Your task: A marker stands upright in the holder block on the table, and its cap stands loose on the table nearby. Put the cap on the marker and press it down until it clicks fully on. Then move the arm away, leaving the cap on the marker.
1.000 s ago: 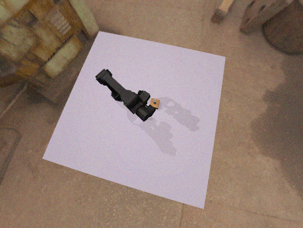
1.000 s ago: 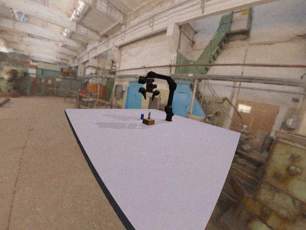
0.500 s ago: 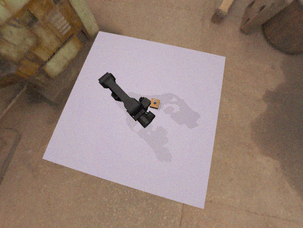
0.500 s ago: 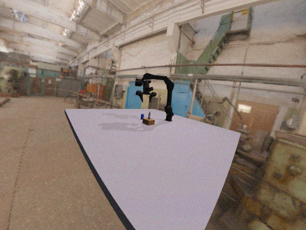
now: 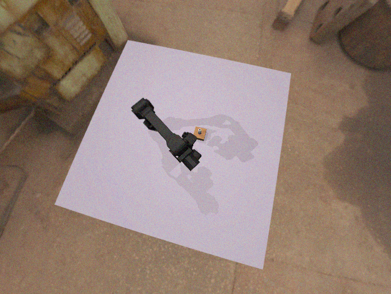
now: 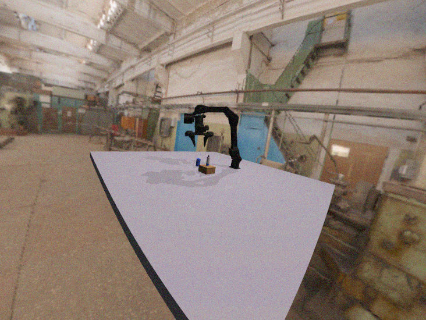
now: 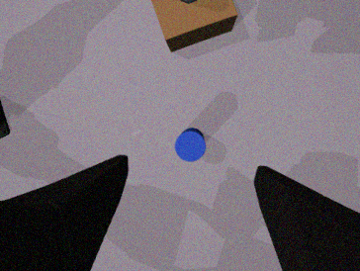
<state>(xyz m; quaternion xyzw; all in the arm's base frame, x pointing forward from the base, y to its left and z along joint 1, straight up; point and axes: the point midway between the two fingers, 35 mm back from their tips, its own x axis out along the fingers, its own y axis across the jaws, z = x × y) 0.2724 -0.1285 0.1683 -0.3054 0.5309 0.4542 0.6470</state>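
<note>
Right now the blue cap is 11 cm below my gripper tip and 1 cm behind it. Round my gripper tip: holder block 14 cm to the left, 12 cm below, 4 cm ahead.
</note>
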